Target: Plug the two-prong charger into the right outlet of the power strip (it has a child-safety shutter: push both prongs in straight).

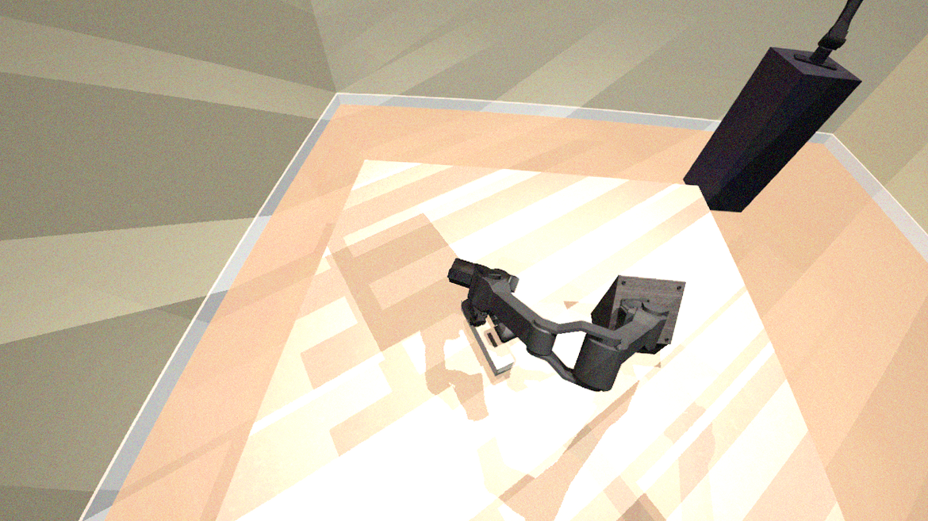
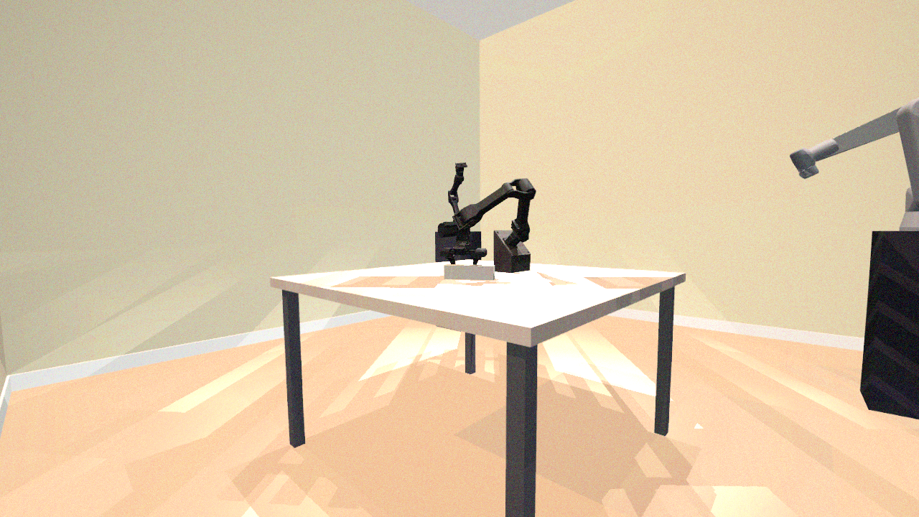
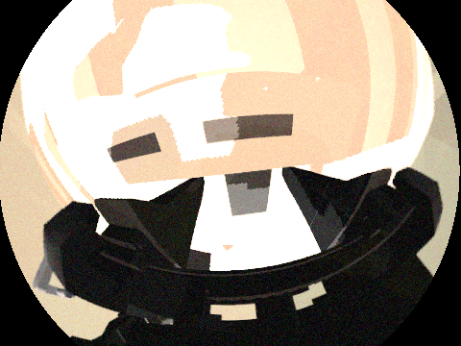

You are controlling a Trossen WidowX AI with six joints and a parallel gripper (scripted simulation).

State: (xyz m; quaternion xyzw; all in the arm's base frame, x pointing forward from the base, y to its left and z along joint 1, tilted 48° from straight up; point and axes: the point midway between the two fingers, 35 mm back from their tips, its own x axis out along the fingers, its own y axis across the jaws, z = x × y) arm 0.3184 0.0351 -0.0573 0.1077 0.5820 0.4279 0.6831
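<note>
My gripper tip is now 10 mm to the right of the two-prong charger, 10 mm below it and 10 mm short of it.
</note>
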